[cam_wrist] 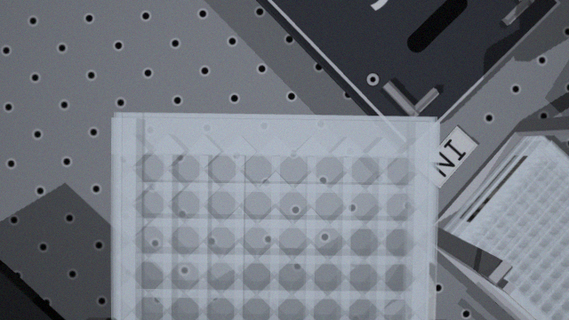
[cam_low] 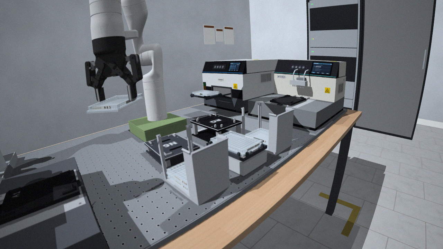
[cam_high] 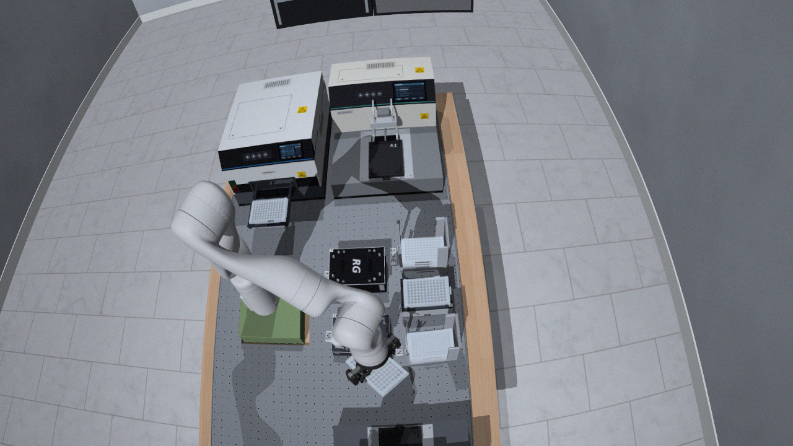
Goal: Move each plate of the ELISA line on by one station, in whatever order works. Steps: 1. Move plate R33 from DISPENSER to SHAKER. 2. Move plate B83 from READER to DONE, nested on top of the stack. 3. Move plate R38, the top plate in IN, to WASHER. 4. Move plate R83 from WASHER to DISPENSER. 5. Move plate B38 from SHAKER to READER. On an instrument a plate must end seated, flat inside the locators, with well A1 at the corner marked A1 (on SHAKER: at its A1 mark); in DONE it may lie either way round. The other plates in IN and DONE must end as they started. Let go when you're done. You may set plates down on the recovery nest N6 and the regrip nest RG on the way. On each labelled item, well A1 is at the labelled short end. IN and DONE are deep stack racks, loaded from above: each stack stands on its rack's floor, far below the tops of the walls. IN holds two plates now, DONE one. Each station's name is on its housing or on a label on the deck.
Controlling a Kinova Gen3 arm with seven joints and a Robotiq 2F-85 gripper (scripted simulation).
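Right now the dispenser head is 50 mm ahead of my hand, 310 mm to the right of it and 110 mm below it. From my hand the other things lie so: plate R38: 130 mm ahead, 120 mm to the left, 190 mm below; then plate R33: 120 mm ahead, 270 mm to the left, 160 mm below; then plate R83: 10 mm below.
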